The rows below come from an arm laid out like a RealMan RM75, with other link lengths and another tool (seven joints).
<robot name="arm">
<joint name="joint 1" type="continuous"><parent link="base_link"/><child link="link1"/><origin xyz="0 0 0.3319"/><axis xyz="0 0 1"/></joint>
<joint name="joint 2" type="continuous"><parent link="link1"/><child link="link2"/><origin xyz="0 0 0" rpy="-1.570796 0 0"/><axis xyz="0 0 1"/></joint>
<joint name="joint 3" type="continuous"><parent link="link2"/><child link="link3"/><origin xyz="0 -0.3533 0" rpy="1.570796 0 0"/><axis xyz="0 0 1"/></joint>
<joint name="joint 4" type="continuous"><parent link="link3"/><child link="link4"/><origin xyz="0 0 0" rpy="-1.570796 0 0"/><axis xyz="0 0 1"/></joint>
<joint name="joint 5" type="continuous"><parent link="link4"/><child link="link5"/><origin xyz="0 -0.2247 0" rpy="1.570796 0 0"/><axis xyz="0 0 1"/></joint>
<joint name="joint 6" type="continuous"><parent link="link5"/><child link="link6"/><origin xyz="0 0 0" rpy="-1.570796 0 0"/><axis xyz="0 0 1"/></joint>
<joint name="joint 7" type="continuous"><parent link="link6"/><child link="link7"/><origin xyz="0 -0.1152 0" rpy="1.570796 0 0"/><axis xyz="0 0 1"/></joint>
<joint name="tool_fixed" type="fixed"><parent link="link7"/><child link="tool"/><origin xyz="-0.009 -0.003 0.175" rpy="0.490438 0 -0.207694"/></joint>
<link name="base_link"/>
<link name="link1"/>
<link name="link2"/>
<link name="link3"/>
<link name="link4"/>
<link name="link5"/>
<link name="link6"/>
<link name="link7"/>
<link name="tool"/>
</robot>
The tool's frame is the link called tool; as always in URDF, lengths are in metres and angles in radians. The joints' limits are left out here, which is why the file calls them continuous.
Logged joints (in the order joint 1, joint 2, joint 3, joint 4, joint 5, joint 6, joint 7), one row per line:
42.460 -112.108 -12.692 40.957 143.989 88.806 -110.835
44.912 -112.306 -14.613 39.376 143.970 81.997 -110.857
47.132 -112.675 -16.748 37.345 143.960 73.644 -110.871
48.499 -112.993 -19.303 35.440 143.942 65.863 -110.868
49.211 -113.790 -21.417 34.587 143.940 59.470 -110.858
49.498 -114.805 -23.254 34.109 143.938 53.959 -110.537
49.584 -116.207 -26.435 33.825 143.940 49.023 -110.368
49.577 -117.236 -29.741 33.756 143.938 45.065 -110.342
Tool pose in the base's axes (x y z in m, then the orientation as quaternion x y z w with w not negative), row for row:
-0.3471 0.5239 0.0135 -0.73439 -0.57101 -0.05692 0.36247
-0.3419 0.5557 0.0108 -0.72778 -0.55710 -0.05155 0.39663
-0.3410 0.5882 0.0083 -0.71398 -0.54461 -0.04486 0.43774
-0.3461 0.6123 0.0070 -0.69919 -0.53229 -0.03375 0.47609
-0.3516 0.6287 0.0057 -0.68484 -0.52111 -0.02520 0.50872
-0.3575 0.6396 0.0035 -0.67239 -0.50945 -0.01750 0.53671
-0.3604 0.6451 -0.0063 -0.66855 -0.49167 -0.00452 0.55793
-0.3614 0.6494 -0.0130 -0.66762 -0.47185 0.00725 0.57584
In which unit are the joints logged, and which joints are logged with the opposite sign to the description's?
The joints are logged in degrees. Opposite sign: joint 1, joint 3.
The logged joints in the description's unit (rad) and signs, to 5 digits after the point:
-0.74107 -1.95665 0.22152 0.71483 2.51308 1.54996 -1.93444
-0.78386 -1.96011 0.25504 0.68724 2.51275 1.43112 -1.93482
-0.82261 -1.96655 0.29231 0.65179 2.51258 1.28533 -1.93506
-0.84647 -1.97210 0.33690 0.61854 2.51226 1.14953 -1.93501
-0.85889 -1.98601 0.37380 0.60366 2.51223 1.03795 -1.93484
-0.86390 -2.00373 0.40586 0.59531 2.51219 0.94176 -1.92923
-0.86540 -2.02819 0.46138 0.59036 2.51223 0.85561 -1.92628
-0.86528 -2.04615 0.51908 0.58915 2.51219 0.78653 -1.92583

